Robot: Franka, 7 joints.
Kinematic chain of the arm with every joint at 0, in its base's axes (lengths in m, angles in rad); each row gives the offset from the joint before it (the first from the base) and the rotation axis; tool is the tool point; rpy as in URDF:
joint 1: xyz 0 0 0.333 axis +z
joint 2: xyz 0 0 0 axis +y
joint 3: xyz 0 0 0.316 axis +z
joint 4: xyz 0.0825 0 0 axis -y
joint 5: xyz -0.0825 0 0.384 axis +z
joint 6: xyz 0 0 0 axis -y
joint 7: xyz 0.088 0 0 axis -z
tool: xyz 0 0 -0.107 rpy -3.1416 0 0
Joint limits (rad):
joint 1: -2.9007..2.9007
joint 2: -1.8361..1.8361
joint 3: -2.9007..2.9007
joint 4: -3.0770..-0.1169
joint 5: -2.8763..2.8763
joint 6: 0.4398..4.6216
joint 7: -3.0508..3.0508
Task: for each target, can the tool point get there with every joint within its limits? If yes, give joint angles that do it. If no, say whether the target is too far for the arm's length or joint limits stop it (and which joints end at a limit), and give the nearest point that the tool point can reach.
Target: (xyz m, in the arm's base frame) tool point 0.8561 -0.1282 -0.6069
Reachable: no: too far | nearest point 0.5952 -0.0891 -0.2547 | short by 0.440 m
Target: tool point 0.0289 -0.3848 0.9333
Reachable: yes | joints -0.1690 0.2458 -1.3692 -0.8452 -1.2181 0.9705 -0.6903
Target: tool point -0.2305 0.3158 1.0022
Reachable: yes | joints -1.9739 -0.1509 -2.1138 -1.0105 -0.7345 3.7920 -2.4692
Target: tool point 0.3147 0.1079 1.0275
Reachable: yes | joints -1.8797 0.1543 2.3667 -0.6992 0.1909 1.5202 1.8399
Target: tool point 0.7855 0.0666 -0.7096
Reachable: no: too far | nearest point 0.5458 0.0463 -0.2903 | short by 0.483 m
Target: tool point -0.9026 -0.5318 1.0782
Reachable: no: too far | nearest point -0.6023 -0.3549 0.8303 | short by 0.428 m
